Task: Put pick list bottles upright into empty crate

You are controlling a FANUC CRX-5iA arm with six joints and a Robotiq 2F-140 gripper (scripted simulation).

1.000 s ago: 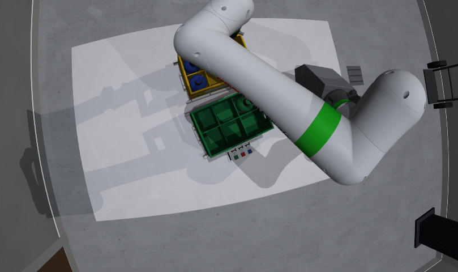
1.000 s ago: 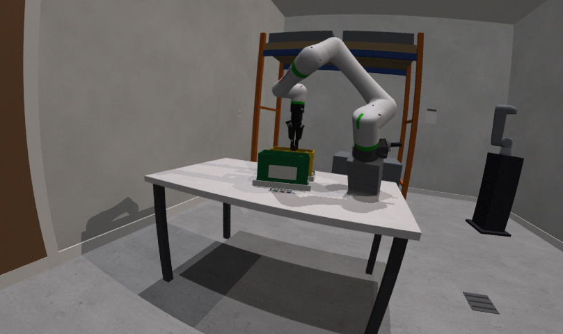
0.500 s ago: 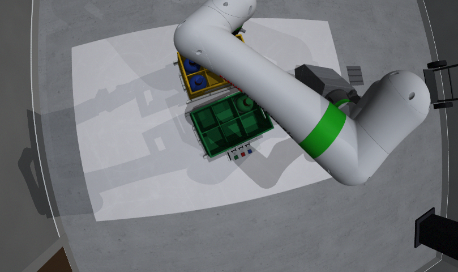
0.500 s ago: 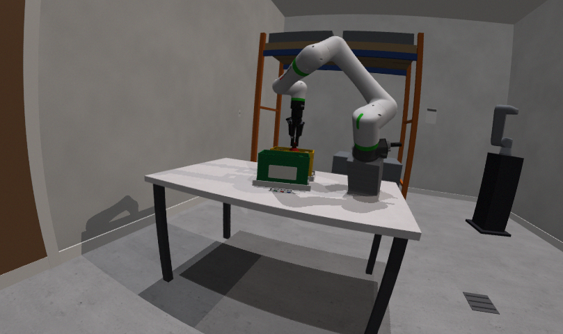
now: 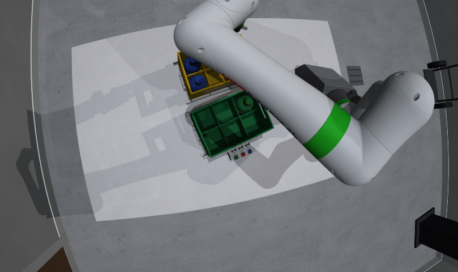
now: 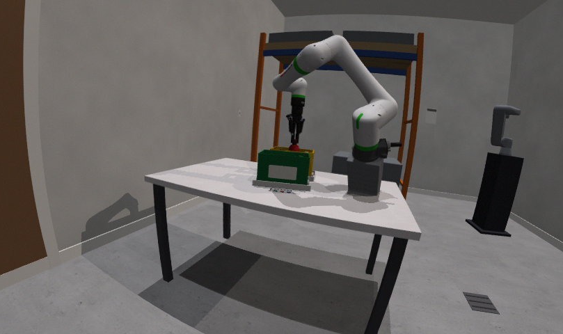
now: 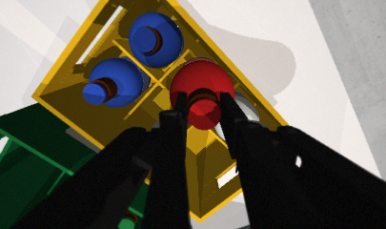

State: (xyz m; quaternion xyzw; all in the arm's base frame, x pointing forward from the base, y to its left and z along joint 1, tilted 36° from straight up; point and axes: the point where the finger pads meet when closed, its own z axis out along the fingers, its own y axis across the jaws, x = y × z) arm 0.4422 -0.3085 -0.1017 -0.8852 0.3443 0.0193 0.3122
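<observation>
Now: hand 80 mm above the red bottle. From my hand the other things lie so: yellow crate (40 mm to the left, 160 mm below); then blue-label bottle (80 mm ahead, 10 mm to the left, 160 mm below); then white bottle (90 mm behind, 10 mm to the right, 160 mm below).
</observation>
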